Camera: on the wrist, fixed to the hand. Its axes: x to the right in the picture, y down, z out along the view.
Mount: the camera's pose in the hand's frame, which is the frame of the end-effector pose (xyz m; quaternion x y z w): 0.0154 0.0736 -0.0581 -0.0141 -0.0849 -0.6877 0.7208
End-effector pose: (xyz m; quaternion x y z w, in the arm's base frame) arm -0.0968 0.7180 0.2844 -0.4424 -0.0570 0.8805 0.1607
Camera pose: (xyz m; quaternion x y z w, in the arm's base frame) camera -0.0762 0.6514 0.2199 -0.2072 -0.3714 0.5609 0.7103
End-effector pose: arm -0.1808 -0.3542 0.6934 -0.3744 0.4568 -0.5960 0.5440
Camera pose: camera -0.2150 -0.3608 0.6050 -0.6423 0.0340 -0.7655 0.0158
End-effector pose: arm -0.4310 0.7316 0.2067 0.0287 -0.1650 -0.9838 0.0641
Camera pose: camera -0.4332 0.6419 0.1755 -0.0497 0.0908 0.7580 0.6440
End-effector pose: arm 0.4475 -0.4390 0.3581 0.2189 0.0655 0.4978 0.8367
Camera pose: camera 0.3769 -0.3782 0.3395 0.1432 0.1197 -0.2342 0.9541
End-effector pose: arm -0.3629 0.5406 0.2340 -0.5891 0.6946 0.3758 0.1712
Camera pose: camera -0.4245 0.4897 0.2854 -0.8728 0.0757 0.2130 0.4325
